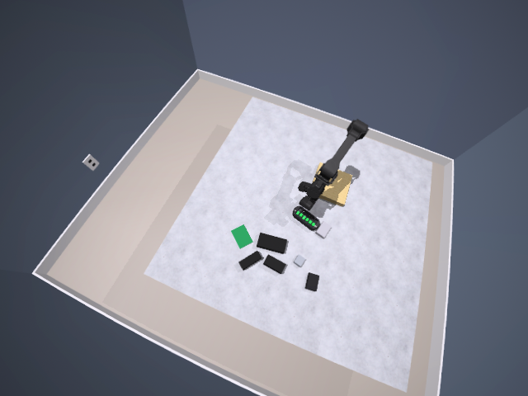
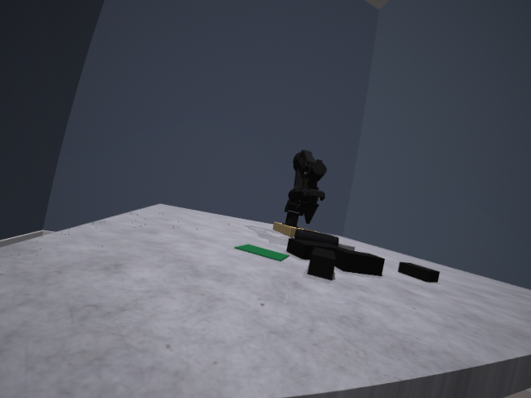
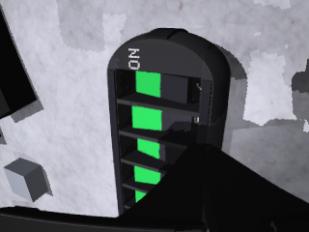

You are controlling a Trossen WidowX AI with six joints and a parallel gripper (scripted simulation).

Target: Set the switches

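My gripper tip is 60 mm short of the light grey block, 130 mm to the right of it and 60 mm above it. From my gripper tip the other things lie so: small grey cube 260 mm ahead, 70 mm to the left, 60 mm below; then flat green plate 260 mm ahead, 250 mm to the right, 70 mm below.
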